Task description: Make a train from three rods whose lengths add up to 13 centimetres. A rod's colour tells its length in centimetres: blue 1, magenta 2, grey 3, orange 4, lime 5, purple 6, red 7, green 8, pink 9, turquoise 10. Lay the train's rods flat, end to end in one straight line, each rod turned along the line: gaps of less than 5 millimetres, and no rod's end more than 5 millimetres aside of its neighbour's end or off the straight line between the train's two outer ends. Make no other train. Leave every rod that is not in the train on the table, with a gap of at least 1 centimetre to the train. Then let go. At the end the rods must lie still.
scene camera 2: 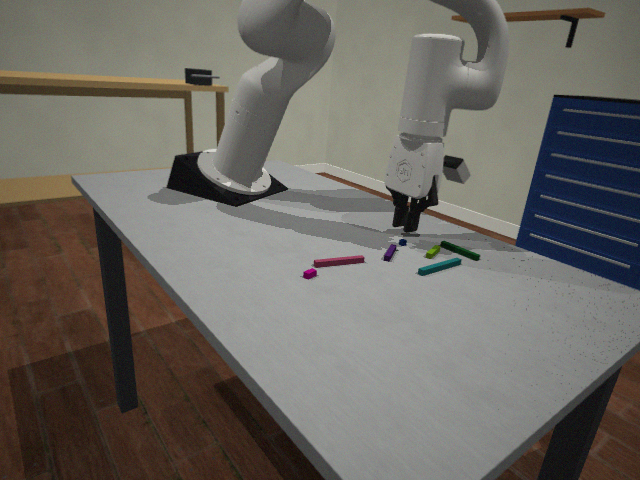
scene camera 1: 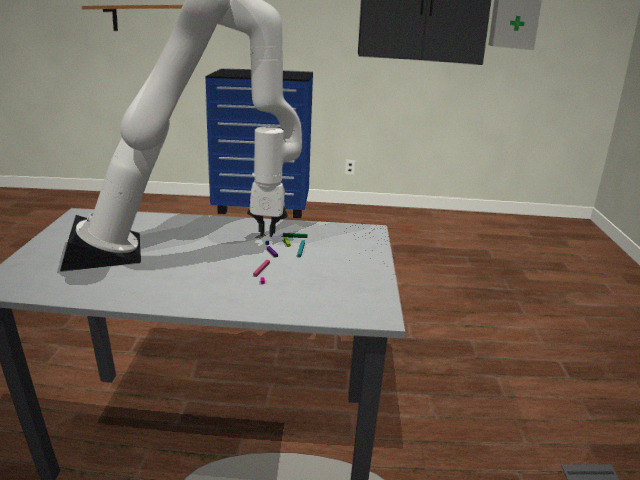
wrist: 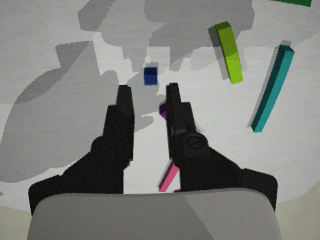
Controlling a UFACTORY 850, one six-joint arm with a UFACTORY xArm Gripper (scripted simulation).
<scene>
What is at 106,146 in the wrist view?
The gripper.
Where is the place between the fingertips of the gripper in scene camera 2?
404,228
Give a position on a turquoise rod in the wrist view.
285,54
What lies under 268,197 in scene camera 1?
The gripper.
</scene>
